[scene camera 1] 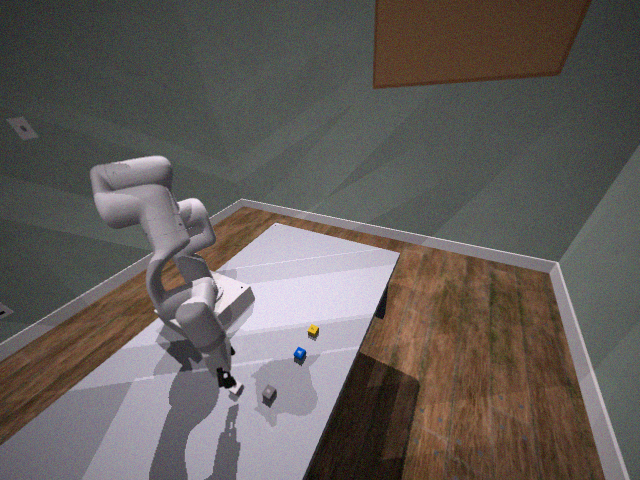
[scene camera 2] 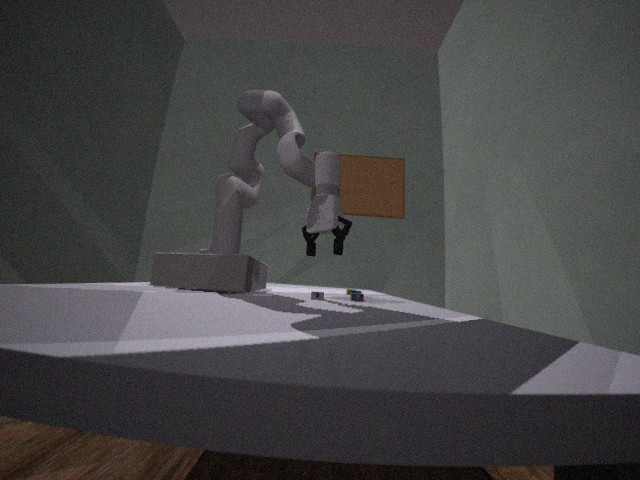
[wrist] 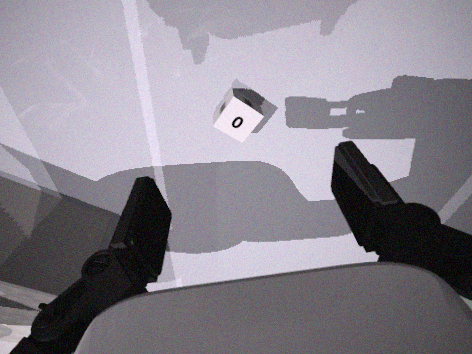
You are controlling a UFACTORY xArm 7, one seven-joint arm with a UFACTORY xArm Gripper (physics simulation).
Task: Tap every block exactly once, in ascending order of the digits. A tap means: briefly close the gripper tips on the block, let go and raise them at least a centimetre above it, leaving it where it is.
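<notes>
A white block with a black 0 on its top sits on the table. A grey block stands beside it; its digit is too small to read. A blue block and a yellow block stand further along; their digits are not readable. My gripper is open and empty. It hangs well above the table near the white block, which shows beyond and between the fingertips in the wrist view.
The blocks stand on the white table. The robot's base box stands on it behind the gripper. The table's long right edge runs past the blue and yellow blocks. Broad arm shadows cross the table top.
</notes>
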